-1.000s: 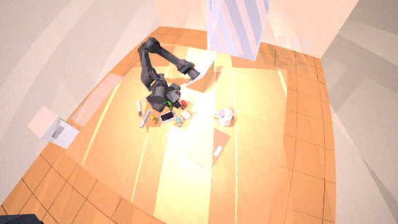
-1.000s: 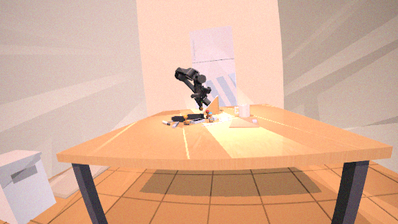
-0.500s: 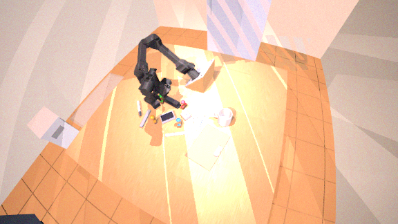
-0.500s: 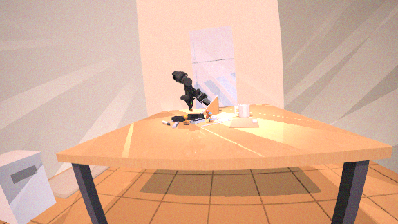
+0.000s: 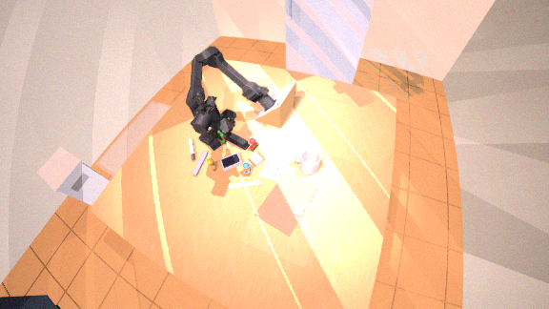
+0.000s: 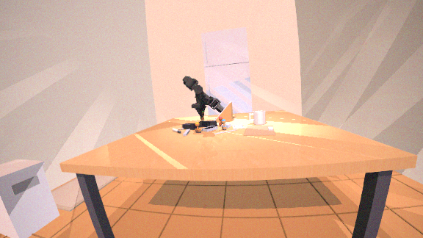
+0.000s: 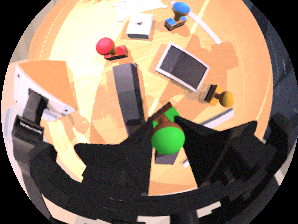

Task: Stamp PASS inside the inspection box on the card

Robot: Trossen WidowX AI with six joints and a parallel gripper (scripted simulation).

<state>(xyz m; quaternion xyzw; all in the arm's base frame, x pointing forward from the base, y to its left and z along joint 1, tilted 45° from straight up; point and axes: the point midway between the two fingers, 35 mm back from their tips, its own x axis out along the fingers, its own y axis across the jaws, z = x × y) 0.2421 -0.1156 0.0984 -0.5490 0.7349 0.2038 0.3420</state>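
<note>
Right now my gripper tip is 70 mm short of the ink pad, 50 mm to the right of it and 80 mm above it. From my gripper tip the other things lie so: green-knobbed stamp (right at my gripper tip); then red stamp (30 mm behind, 120 mm to the left, 60 mm below); then black block (20 mm behind, 100 mm to the right, 60 mm below).
</note>
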